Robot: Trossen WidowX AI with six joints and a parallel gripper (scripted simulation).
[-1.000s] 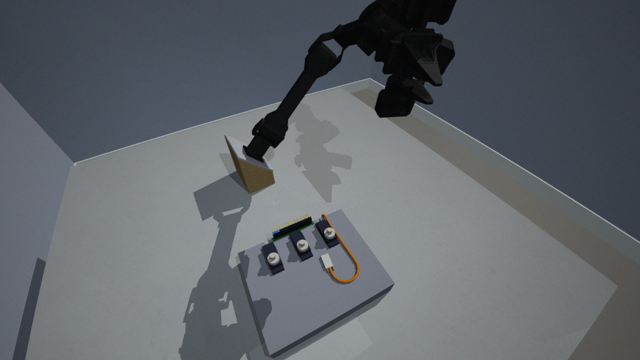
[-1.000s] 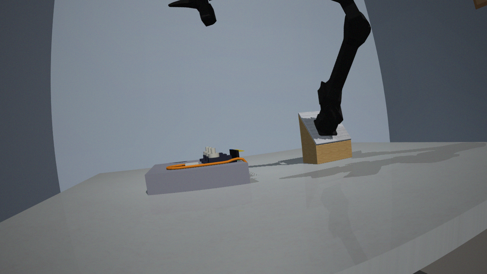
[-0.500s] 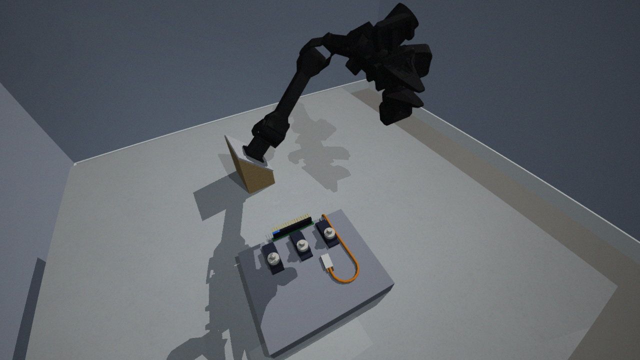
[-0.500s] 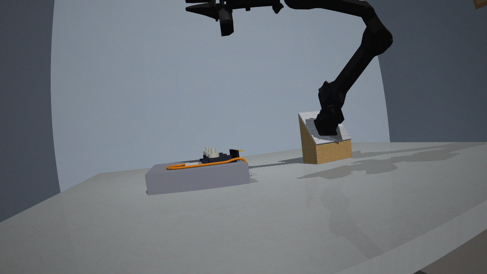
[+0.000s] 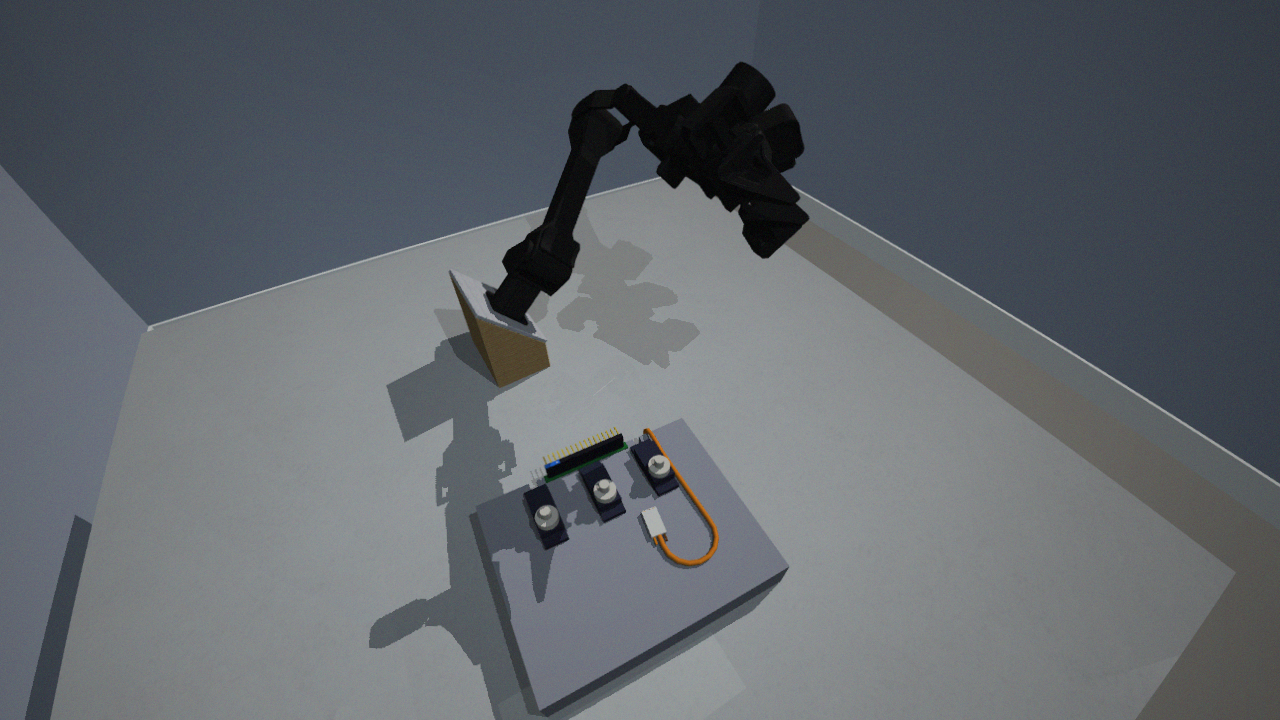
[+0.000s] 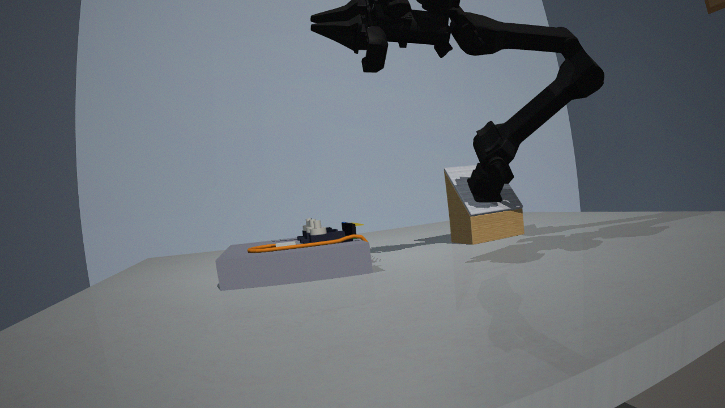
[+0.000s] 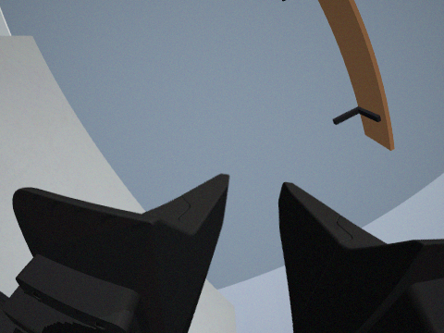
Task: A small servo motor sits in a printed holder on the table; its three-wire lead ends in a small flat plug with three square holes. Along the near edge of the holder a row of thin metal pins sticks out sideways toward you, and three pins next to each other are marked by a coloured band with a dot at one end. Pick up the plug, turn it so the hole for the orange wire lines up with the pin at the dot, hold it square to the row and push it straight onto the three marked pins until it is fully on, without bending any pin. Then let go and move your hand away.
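Now: gripper tip 360 mm above the grey holder block, 210 mm to the left of it and 100 mm short of it. The rest, counted from my gripper tip: blue band 310 mm below, 260 mm to the right, 60 mm behind.
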